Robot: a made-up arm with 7 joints. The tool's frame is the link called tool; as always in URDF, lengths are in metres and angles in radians. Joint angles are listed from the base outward.
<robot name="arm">
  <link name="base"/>
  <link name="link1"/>
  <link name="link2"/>
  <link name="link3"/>
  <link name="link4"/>
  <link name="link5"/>
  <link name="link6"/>
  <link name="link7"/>
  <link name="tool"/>
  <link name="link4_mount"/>
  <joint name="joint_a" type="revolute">
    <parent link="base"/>
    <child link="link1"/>
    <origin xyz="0.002 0 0.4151" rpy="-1.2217 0 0"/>
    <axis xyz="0 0 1"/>
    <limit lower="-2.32" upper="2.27"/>
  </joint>
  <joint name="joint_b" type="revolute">
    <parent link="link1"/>
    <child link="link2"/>
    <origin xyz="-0.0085 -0.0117 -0.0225" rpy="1.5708 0 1.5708"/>
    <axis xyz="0 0 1"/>
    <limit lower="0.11" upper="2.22"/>
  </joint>
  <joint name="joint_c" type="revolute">
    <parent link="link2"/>
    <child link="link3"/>
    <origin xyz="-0.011 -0.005 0.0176" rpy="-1.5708 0 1.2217"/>
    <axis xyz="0 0 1"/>
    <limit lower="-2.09" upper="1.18"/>
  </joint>
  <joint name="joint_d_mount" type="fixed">
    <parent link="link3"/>
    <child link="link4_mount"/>
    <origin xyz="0.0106 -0.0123 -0.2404" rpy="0 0 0"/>
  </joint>
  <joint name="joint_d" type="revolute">
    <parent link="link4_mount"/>
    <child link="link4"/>
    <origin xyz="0.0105 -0.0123 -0.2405" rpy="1.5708 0 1.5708"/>
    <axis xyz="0 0 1"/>
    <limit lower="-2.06" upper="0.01"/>
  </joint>
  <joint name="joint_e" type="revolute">
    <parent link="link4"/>
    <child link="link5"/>
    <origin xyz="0.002 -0.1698 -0.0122" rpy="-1.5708 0 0"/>
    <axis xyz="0 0 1"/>
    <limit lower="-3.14" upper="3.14"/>
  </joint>
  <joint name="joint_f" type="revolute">
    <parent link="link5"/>
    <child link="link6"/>
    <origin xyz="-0.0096 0.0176 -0.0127" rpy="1.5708 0 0"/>
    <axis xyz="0 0 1"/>
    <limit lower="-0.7" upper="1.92"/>
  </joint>
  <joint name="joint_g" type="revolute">
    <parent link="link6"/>
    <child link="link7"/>
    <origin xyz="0.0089 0.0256 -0.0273" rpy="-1.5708 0 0"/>
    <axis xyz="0 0 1"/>
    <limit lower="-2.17" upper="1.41"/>
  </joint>
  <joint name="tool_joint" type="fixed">
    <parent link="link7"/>
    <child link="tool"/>
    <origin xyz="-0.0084 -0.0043 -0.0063" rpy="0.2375 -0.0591 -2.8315"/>
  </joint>
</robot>
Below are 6 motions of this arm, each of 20 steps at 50 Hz.
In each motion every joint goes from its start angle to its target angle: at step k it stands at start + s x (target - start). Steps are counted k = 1, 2, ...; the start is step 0. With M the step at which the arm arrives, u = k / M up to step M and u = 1 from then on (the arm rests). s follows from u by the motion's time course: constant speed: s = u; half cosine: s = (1 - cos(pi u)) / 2; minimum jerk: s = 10 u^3 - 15 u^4 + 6 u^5.
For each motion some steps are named. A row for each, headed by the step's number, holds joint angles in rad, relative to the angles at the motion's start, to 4 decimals.
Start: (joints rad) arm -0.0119 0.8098 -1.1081 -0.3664 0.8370 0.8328 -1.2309
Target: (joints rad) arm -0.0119 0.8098 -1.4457 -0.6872 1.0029 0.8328 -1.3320
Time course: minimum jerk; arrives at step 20
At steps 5, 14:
5: 0.0000 0.0000 -0.0349 -0.0332 0.0172 0.0000 -0.0105
14: 0.0000 0.0000 -0.2825 -0.2685 0.1388 0.0000 -0.0846

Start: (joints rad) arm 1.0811 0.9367 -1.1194 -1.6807 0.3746 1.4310 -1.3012
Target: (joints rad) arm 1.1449 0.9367 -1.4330 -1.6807 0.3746 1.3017 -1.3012
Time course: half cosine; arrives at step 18
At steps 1, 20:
1: 0.0005 0.0000 -0.0024 0.0000 0.0000 -0.0010 0.0000
20: 0.0638 0.0000 -0.3136 0.0000 0.0000 -0.1293 0.0000

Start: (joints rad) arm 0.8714 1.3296 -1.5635 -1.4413 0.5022 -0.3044 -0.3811
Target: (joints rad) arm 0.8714 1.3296 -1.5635 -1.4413 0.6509 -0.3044 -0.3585
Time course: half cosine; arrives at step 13
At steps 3, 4, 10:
3: 0.0000 0.0000 0.0000 0.0000 0.0187 0.0000 0.0028
4: 0.0000 0.0000 0.0000 0.0000 0.0321 0.0000 0.0049
10: 0.0000 0.0000 0.0000 0.0000 0.1300 0.0000 0.0198

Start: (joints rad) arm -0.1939 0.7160 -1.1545 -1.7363 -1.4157 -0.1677 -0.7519
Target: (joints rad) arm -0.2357 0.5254 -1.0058 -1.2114 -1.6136 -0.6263 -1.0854
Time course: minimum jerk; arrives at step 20
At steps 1, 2, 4, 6, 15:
1: 0.0000 -0.0002 0.0002 0.0006 -0.0002 -0.0005 -0.0004
2: -0.0004 -0.0016 0.0013 0.0045 -0.0017 -0.0039 -0.0029
4: -0.0024 -0.0110 0.0086 0.0304 -0.0115 -0.0266 -0.0193
6: -0.0068 -0.0311 0.0242 0.0856 -0.0323 -0.0748 -0.0544
15: -0.0375 -0.1709 0.1333 0.4706 -0.1774 -0.4111 -0.2990

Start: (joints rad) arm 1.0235 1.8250 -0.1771 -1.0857 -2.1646 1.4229 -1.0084
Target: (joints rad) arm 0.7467 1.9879 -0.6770 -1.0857 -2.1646 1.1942 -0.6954
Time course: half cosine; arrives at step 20
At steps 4, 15, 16, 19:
4: -0.0264 0.0156 -0.0477 0.0000 0.0000 -0.0218 0.0299
15: -0.2363 0.1390 -0.4267 0.0000 0.0000 -0.1952 0.2672
16: -0.2504 0.1473 -0.4522 0.0000 0.0000 -0.2069 0.2831
19: -0.2751 0.1619 -0.4968 0.0000 0.0000 -0.2273 0.3111

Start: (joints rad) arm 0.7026 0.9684 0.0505 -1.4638 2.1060 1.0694 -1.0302
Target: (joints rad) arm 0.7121 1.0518 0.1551 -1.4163 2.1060 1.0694 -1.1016
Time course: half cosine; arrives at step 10
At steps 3, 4, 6, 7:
3: 0.0020 0.0172 0.0216 0.0098 0.0000 0.0000 -0.0147
4: 0.0033 0.0288 0.0361 0.0164 0.0000 0.0000 -0.0247
6: 0.0062 0.0546 0.0685 0.0311 0.0000 0.0000 -0.0467
7: 0.0075 0.0662 0.0830 0.0377 0.0000 0.0000 -0.0567

